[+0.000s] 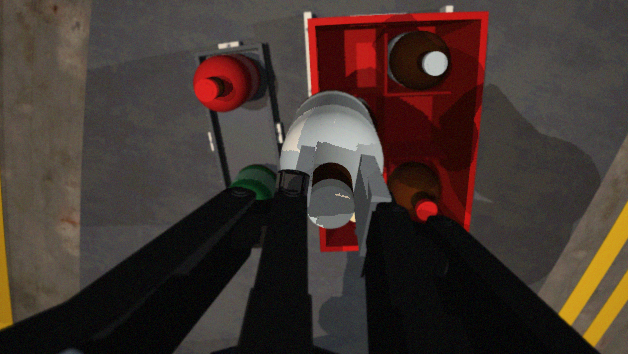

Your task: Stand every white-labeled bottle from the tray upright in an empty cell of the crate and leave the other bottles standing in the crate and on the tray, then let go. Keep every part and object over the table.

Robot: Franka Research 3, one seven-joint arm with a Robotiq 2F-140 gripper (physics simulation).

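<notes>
My gripper (334,173) is shut on the neck of a white bottle (335,130) with a grey-white cap. The bottle hangs upright over the left side of the red crate (350,20), hiding part of its cells. How far its base is above the crate cannot be told. In the crate, a brown bottle (412,57) with a white cap stands at the back right, and a brown bottle (412,185) with a red cap stands at the front right. A cream sliver shows beside the held cap. On the grey tray (247,135), a red bottle (232,82) stands at the back and a green bottle (257,180) at the front, partly hidden by a finger.
The tray stands left of the crate, with a narrow gap between them. White brackets sit along the outer sides of both. The dark fingers hide the front of the tray and the crate's front right corner. Yellow stripes (595,280) run on the floor at the right.
</notes>
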